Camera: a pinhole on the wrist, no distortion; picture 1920 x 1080 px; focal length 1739.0 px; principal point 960.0 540.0 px. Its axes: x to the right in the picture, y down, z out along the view. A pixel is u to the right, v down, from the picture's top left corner.
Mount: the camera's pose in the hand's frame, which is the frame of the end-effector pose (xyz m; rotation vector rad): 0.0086 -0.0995 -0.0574 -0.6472 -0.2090 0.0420
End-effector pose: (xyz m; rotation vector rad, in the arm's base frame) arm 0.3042 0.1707 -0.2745 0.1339 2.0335 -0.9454
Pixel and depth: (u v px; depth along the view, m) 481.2 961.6 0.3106
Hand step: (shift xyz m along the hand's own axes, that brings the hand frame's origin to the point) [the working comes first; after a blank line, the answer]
In the camera's frame: -0.0855 0.0753 0.3106

-0.1371 0.1362 0.1233
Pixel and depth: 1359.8 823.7 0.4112
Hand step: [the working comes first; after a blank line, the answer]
In the camera's frame: 0.0945 0.0671 0.4112

0.0180 0.2081 0.2389
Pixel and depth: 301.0 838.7 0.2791
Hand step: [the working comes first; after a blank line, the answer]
In the camera's frame: -0.1058 0.0479 0.2791

-0.1512 0.0936 0.1117
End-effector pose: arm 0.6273 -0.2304 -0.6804 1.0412 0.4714 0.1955
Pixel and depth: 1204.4 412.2 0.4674
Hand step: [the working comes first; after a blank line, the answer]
In the camera's frame: 0.0657 -0.0343 0.4674

-0.0245 0.1576 0.3385
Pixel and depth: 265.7 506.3 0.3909
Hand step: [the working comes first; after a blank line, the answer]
In the camera's frame: -0.1561 -0.0076 0.3909

-0.2249 0.1105 0.2230
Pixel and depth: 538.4 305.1 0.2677
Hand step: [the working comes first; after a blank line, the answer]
In the camera's frame: -0.0649 -0.0362 0.2677

-0.1110 0.0239 0.1608
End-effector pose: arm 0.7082 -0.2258 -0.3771 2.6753 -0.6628 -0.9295
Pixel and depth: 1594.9 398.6 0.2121
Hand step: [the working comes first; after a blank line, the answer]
In the camera's frame: 0.0774 -0.0172 0.2121

0.0401 0.0208 0.1319
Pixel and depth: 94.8 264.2 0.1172
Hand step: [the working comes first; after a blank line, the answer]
In the camera's frame: -0.0583 -0.0186 0.1172

-0.0731 -0.0508 0.0344
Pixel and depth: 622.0 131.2 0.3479
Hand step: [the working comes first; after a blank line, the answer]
In the camera's frame: -0.0676 -0.0818 0.3479

-0.1314 0.0349 0.2502
